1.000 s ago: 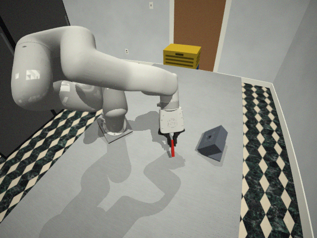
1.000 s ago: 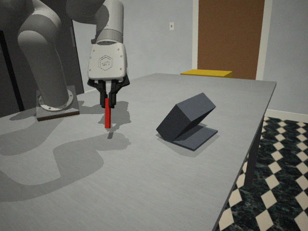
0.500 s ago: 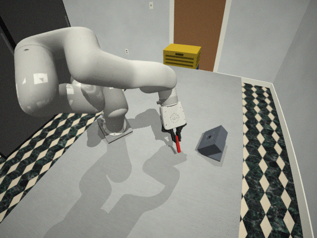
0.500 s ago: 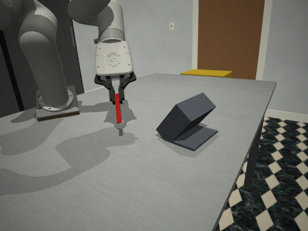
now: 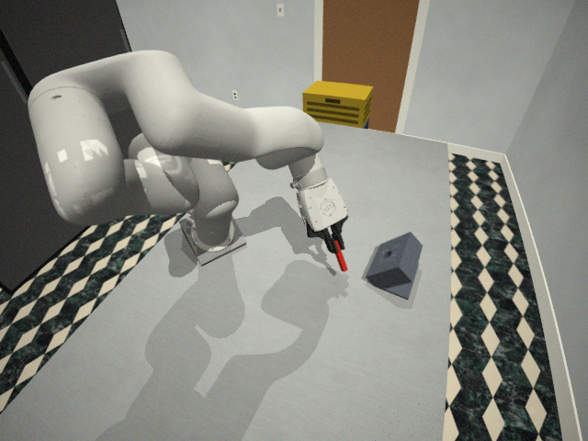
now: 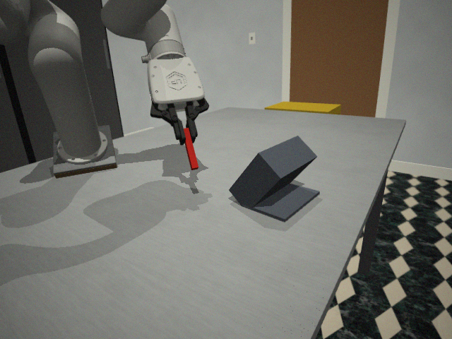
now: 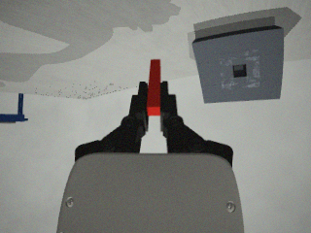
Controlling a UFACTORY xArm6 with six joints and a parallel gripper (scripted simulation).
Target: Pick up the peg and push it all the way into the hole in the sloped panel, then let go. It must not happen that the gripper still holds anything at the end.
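The red peg is 2 cm ahead of my hand, 1 cm to the right of it and 3 cm below it. Also, from my hand: grey base plate: 18 cm ahead, 5 cm to the left, 13 cm below.
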